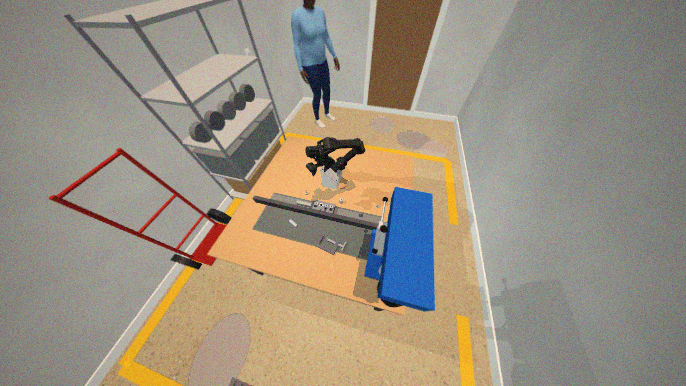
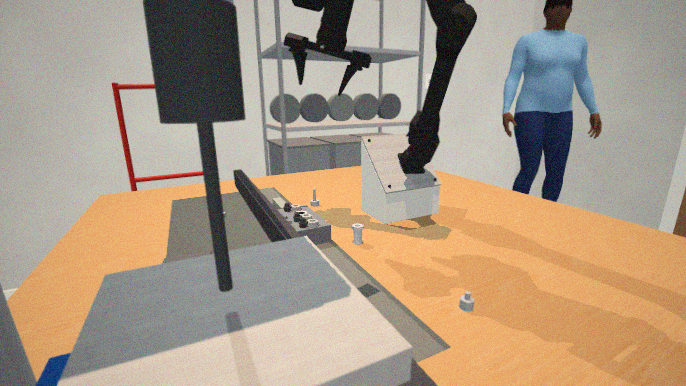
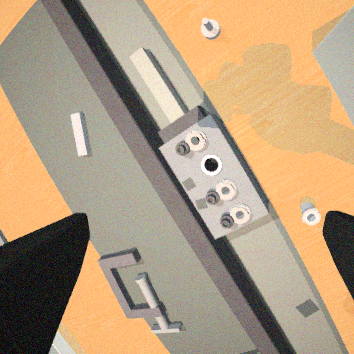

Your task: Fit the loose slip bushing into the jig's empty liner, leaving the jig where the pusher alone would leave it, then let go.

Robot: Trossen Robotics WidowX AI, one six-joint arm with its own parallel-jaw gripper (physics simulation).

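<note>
The loose slip bushing (image 1: pixel 341 201) (image 2: pixel 357 234) (image 3: pixel 311 216), pale and flanged, stands upright on the table beside the channel. The jig (image 2: pixel 317 234) (image 3: pixel 237 172) is a grey block in the channel alongside the long dark rail (image 3: pixel 127 130). Three of its holes hold flanged bushings with dark screws beside them. The empty liner (image 3: pixel 203 166), a white ring around a dark hole, is second from the cream-bar end. A cream bar (image 2: pixel 278 202) (image 3: pixel 157 85) lies in line with that end; whether it is the pusher is unclear. My gripper (image 2: pixel 320 89) (image 3: pixel 208 224) is open and empty, high above the jig.
A thin-stemmed pin (image 2: pixel 314 197) (image 3: pixel 210 28) and a short stepped plug (image 2: pixel 466 302) stand on the table. A C-shaped clamp (image 3: pixel 118 287) and a white block (image 3: pixel 79 134) lie across the rail. A large blue body (image 1: pixel 410 245) and a pale slab (image 2: pixel 300 325) occupy the other end.
</note>
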